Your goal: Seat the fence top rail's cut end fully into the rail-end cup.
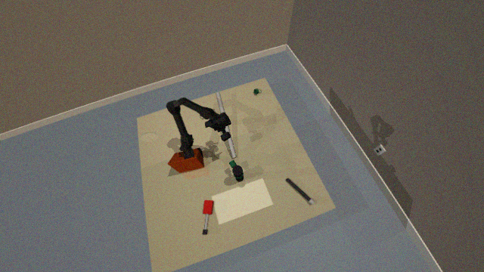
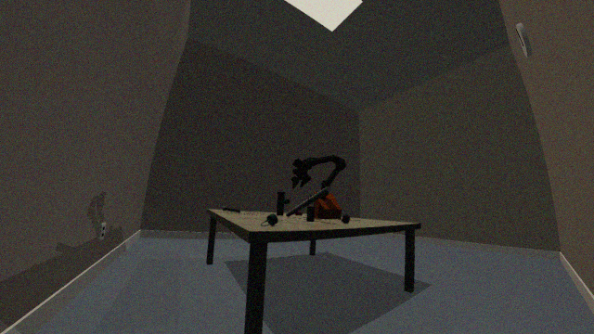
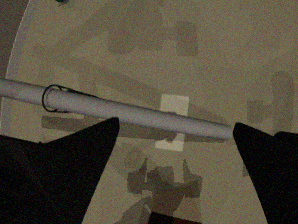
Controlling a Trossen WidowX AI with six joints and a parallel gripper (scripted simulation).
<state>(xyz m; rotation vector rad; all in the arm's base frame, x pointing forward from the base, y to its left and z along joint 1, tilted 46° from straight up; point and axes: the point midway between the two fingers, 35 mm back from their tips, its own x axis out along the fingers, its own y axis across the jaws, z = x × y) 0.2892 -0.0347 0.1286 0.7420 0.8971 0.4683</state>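
My gripper tip is 23 cm to the left of the green rail-end cup, 11 cm above it and 5 cm past it. From my gripper tip the other things lie so: red-handled tool (49 cm to the right, 35 cm behind, 21 cm below); black part (35 cm to the left, 21 cm below, 15 cm behind).
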